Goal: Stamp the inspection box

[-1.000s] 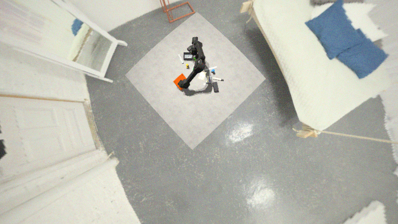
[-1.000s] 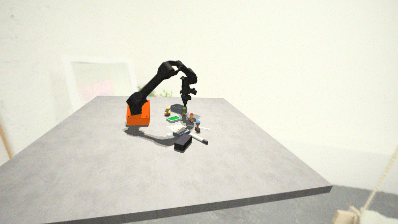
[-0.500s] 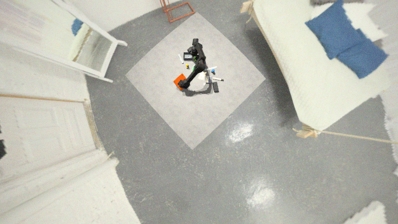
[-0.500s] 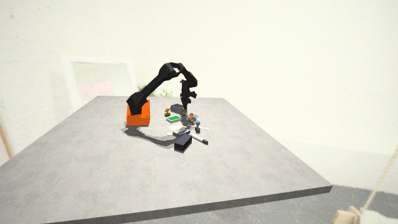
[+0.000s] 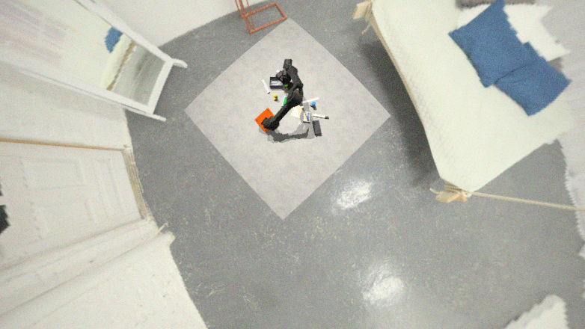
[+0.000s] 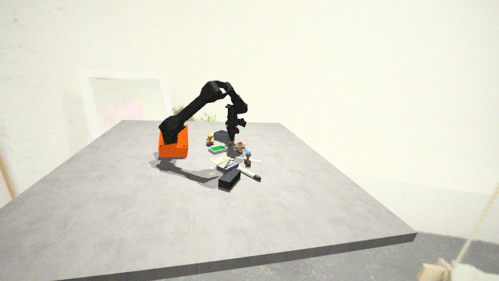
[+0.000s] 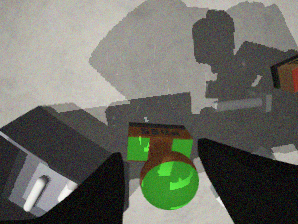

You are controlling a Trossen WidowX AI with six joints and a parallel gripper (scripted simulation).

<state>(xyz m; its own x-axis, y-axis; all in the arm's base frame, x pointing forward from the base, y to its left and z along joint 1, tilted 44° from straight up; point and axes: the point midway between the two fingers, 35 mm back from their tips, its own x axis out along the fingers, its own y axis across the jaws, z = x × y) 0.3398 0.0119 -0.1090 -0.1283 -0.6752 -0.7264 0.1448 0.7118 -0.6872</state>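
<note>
Now: gripper tip 10 cm past the green ink pad, 8 cm to the left of it and 3 cm above it. Also, from my gripper tip: dark grey tray (9 cm to the left, 2 cm below, 2 cm behind); then red-knobbed stamp (12 cm to the right, 2 cm ahead, 1 cm below); then yellow-knobbed stamp (13 cm behind, 2 cm to the left, 1 cm below).
</note>
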